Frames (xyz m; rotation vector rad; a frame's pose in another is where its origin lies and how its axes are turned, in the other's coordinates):
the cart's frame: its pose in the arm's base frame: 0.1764 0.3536 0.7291 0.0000 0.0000 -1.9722
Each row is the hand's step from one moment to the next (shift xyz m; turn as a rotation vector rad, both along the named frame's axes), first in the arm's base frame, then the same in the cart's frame.
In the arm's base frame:
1: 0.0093 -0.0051 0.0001 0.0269 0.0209 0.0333
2: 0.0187 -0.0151 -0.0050 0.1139 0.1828 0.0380
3: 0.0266 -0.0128 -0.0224 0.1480 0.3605 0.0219
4: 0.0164 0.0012 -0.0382 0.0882 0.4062 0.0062
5: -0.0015 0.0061 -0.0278 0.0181 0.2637 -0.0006
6: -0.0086 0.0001 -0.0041 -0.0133 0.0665 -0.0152
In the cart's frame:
1: 0.0011 0.0106 0.0001 -0.0297 0.0166 0.0333
2: 0.0066 0.0231 -0.0050 -0.2128 0.0334 0.0380
3: 0.0014 0.0295 -0.0224 -0.3897 -0.0046 0.0219
4: -0.0075 0.0146 -0.0382 -0.4084 -0.0775 0.0062
5: -0.0050 -0.0038 -0.0278 -0.2498 -0.0864 -0.0006
6: 0.0033 -0.0080 -0.0041 -0.0560 -0.0382 -0.0152

